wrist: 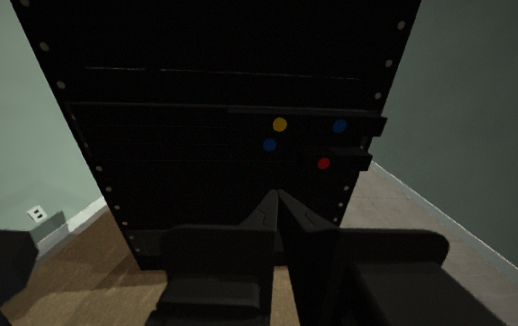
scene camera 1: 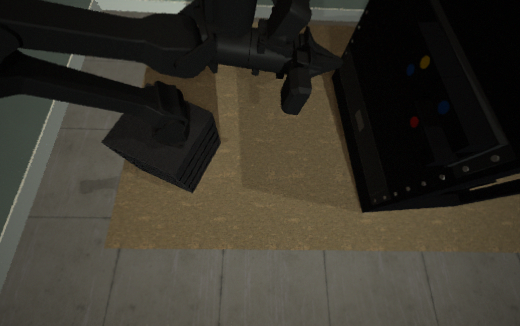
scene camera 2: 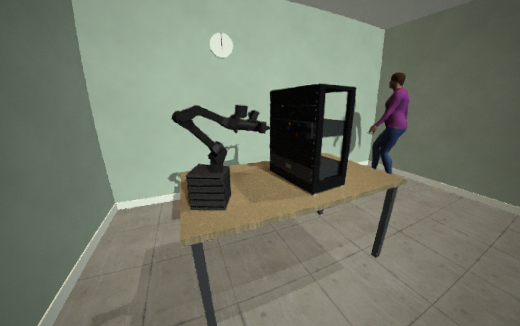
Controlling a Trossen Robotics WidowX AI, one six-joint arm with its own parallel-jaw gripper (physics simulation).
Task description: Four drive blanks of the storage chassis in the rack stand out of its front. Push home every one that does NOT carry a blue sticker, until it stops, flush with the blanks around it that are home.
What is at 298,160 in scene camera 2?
A black rack.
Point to a black rack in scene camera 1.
379,78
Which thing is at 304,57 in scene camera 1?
The gripper.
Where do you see a black rack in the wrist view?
155,140
